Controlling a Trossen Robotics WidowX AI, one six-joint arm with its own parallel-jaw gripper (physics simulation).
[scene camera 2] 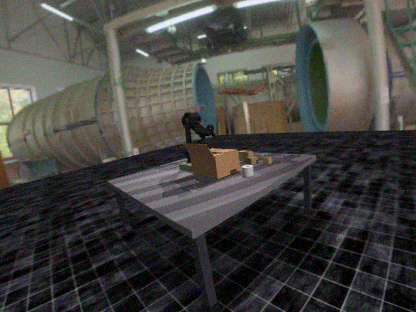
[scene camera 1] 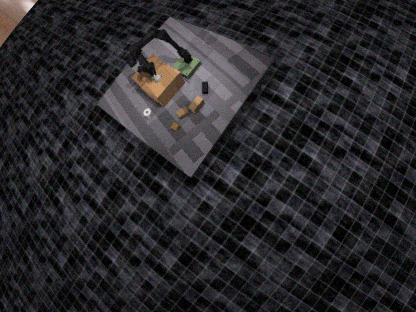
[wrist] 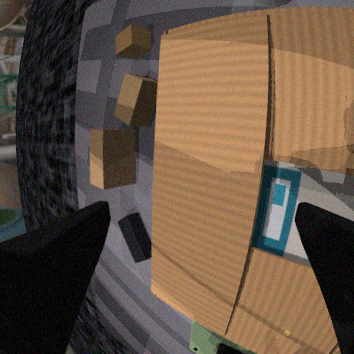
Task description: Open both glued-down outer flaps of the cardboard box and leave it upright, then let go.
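Pixels of known places: gripper, fingertip midpoint: (scene camera 2: 213, 142) (scene camera 1: 154, 75) (wrist: 206, 212); arm's base, link origin: (scene camera 1: 188, 60).
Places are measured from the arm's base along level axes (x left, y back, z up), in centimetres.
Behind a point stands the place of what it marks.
The cardboard box (scene camera 1: 172, 93) @[x 9.1, y -35.1, z -1.3 cm] (scene camera 2: 227, 163) @[x -3.0, y -48.5, z 3.1 cm] stands upright on the table. One outer flap (scene camera 2: 199, 158) @[x -12.8, y -30.5, z 7.9 cm] is raised and leans outward, on the left of the box in scene camera 2. The other outer flap (wrist: 210, 125) @[x 2.7, y -39.1, z 10.4 cm] lies across its side of the top, a thin dark gap along its inner edge. Beside it the inner flaps lie flat, with a teal-and-white item (wrist: 276, 215) @[x -2.9, y -32.8, z 8.7 cm] (scene camera 1: 158, 78) @[x -5.0, y -32.8, z 8.7 cm] showing between them. My gripper (wrist: 206, 212) @[x -1.9, y -35.2, z 17.3 cm] is open and empty above the box, its fingers on either side of the lying flap in the wrist view; any contact cannot be told.
Several small brown blocks (wrist: 112, 157) @[x 32.3, y -32.7, z 0.4 cm] (scene camera 1: 196, 104) @[x 36.6, y -33.5, z 2.8 cm] lie beside the box, near a black block (wrist: 135, 237) @[x 28.0, y -15.9, z -1.9 cm] (scene camera 1: 205, 87) @[x 30.9, y -14.8, z -1.9 cm]. A white roll (scene camera 2: 248, 171) @[x -0.7, y -64.5, z -1.6 cm] stands on the table (scene camera 2: 165, 205) @[x -57.1, y -55.0, z -5.2 cm]. A green base plate (scene camera 1: 194, 65) @[x 8.9, y -2.0, z -0.1 cm] (wrist: 202, 337) @[x 7.0, y -1.7, z 0.0 cm] lies at the arm's foot, close to the box.
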